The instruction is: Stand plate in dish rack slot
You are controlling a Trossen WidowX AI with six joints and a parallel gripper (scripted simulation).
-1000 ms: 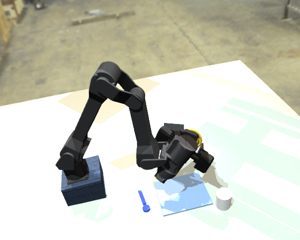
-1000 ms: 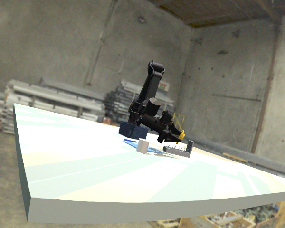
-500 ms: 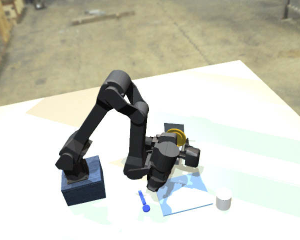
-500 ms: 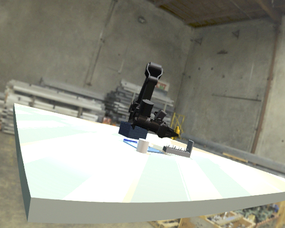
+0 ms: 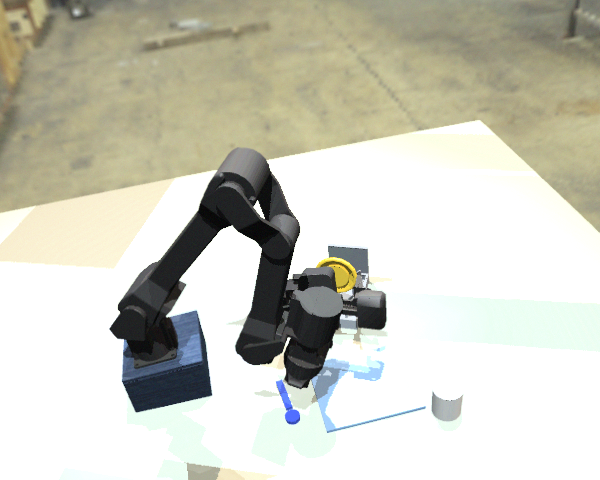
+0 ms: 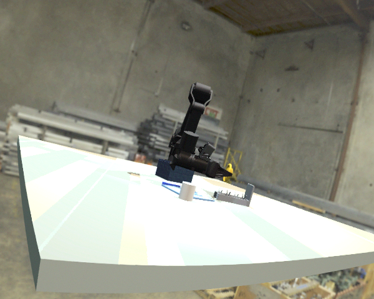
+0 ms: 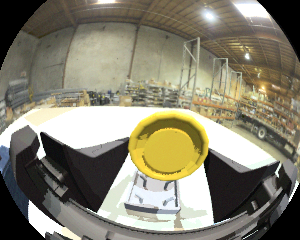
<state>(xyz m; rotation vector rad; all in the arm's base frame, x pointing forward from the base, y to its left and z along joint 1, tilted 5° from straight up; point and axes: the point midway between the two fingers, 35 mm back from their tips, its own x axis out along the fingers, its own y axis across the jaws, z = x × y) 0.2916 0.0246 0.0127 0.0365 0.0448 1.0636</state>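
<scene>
Right now the grey dish rack is 10 mm ahead of my gripper tip, 30 mm to the left of it and 80 mm below it. Also, from my gripper tip: light blue mat: 10 mm behind, 160 mm to the right, 100 mm below; then yellow plate: 10 mm to the right; then blue spoon: 130 mm behind, 160 mm to the right, 100 mm below.
</scene>
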